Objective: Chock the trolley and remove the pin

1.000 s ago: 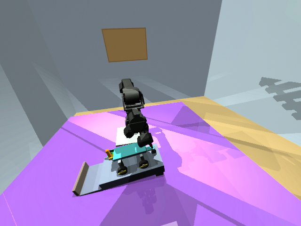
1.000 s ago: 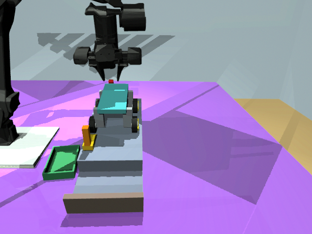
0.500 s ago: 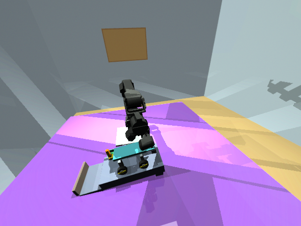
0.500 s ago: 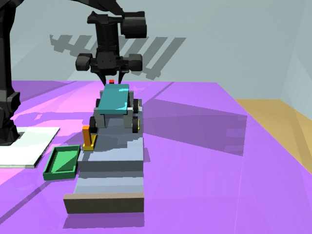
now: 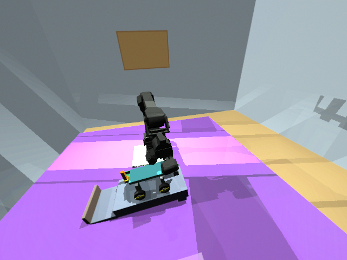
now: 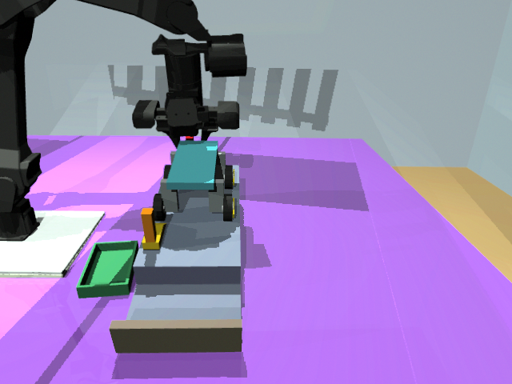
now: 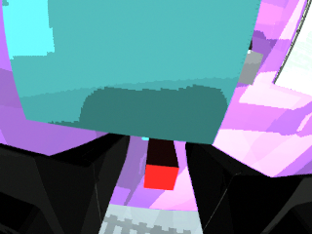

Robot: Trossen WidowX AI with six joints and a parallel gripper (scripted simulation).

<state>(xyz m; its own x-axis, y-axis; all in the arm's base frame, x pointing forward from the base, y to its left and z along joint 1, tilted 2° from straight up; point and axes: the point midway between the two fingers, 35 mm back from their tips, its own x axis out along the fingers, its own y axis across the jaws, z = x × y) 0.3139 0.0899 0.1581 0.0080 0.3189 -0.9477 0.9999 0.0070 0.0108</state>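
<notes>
Now: the red-headed stop pin right at my gripper tip. Round my gripper tip: grey ramp: 20 mm ahead, 110 mm to the right, 80 mm below; then trolley: 20 mm ahead, 100 mm to the right, 20 mm below; then yellow chock: 40 mm behind, 210 mm to the right, 50 mm below.
</notes>
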